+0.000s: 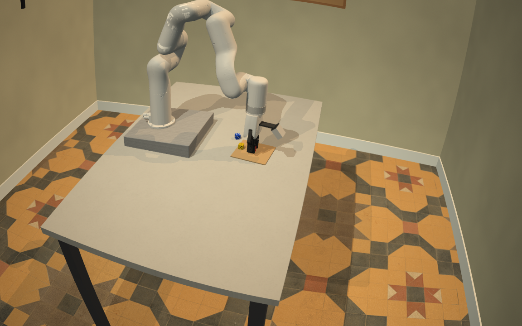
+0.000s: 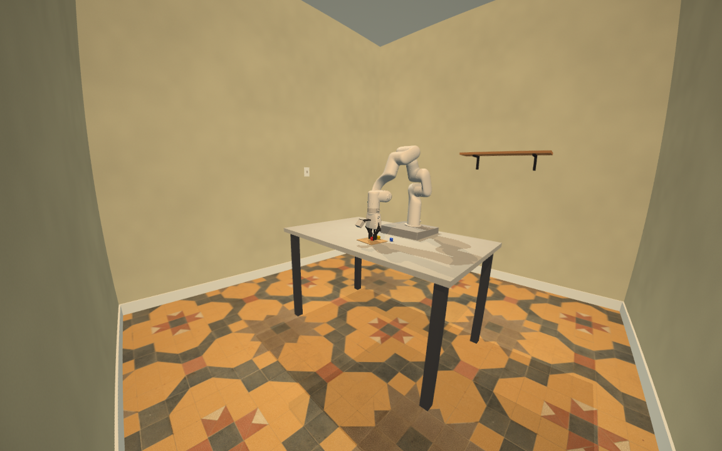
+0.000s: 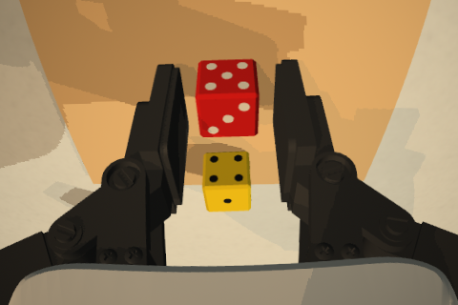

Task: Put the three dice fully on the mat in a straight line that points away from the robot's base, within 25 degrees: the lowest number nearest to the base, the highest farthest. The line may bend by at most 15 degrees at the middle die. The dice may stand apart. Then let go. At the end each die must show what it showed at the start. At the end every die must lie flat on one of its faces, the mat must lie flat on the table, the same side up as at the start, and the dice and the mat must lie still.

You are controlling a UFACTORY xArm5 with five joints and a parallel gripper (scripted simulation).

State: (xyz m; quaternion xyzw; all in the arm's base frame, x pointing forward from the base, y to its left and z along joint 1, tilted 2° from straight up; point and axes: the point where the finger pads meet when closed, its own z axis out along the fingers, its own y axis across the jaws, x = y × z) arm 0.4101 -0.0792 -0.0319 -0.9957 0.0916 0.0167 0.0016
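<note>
My gripper is now 2 cm above the red die. From my hand the other things lie so: blue die 7 cm behind, 9 cm to the left, 2 cm below; then yellow die 5 cm behind, 1 cm to the left, 2 cm below; then mat 1 cm ahead, 3 cm below.
</note>
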